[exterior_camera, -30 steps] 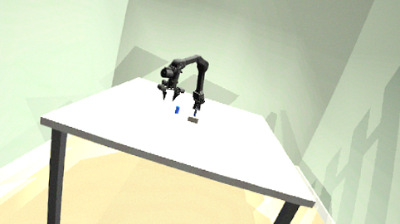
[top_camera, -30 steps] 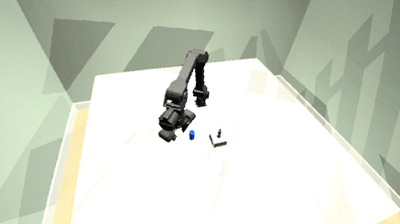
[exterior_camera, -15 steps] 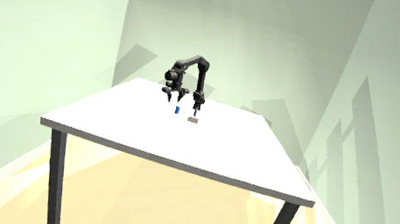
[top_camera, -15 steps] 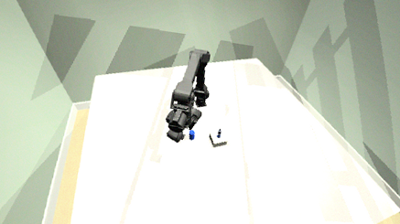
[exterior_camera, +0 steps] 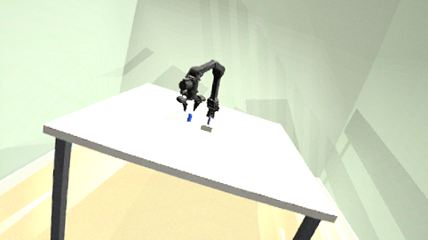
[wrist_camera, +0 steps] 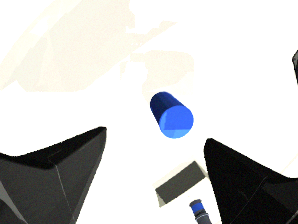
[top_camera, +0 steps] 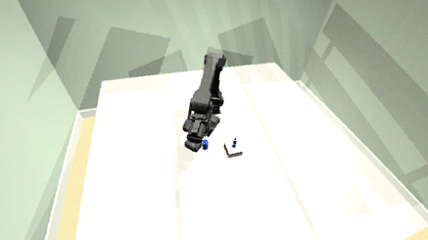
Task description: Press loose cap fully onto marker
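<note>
The blue cap lies 20 mm behind my gripper tip, 10 mm to the left of it and 40 mm below it. The rest, counted from my gripper tip: pale holder block: 30 mm ahead, 140 mm to the left, 50 mm below.
</note>
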